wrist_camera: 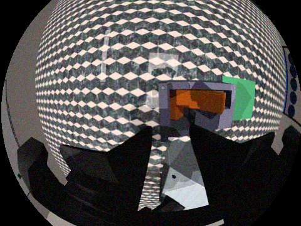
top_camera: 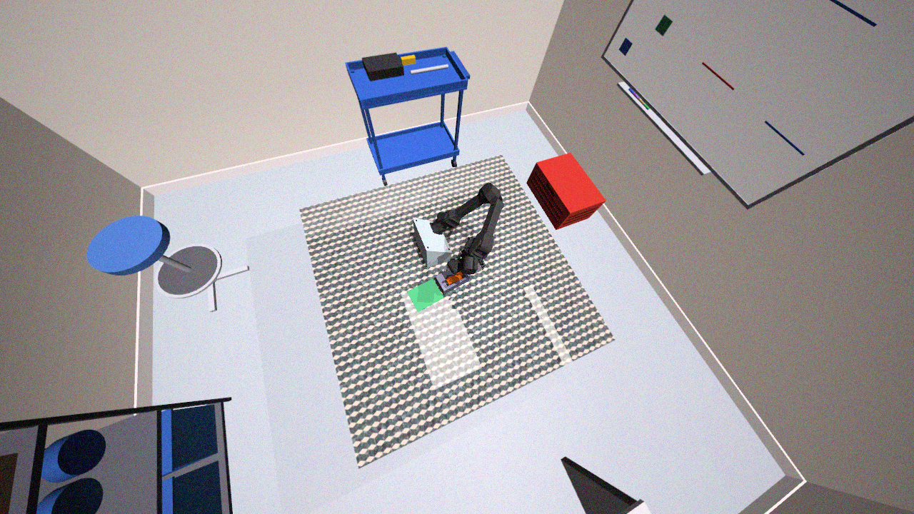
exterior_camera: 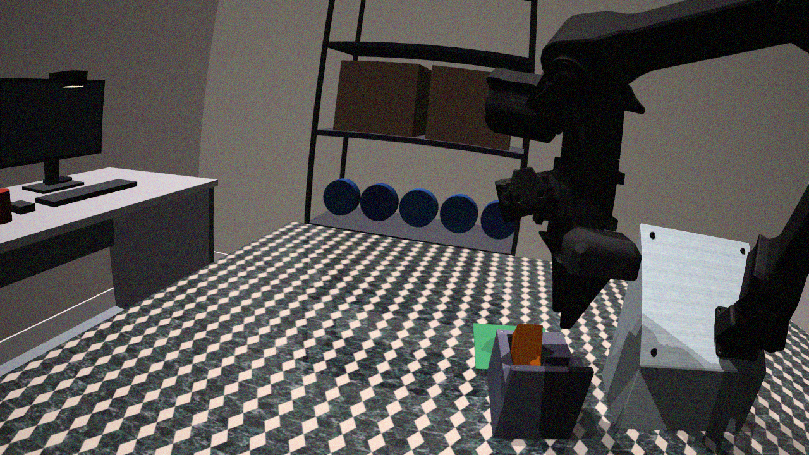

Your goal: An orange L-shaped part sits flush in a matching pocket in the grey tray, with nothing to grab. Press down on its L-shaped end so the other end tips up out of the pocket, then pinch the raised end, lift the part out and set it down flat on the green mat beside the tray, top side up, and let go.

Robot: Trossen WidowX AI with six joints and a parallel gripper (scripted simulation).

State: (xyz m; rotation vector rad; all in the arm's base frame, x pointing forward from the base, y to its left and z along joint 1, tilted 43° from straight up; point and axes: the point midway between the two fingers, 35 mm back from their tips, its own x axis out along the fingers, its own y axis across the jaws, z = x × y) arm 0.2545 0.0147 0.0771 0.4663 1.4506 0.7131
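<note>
The orange L-shaped part lies 100 mm below my gripper tip and 40 mm to the right of it. From my gripper tip the other things lie so: green mat (220 mm to the right, 160 mm below, 30 mm ahead).
</note>
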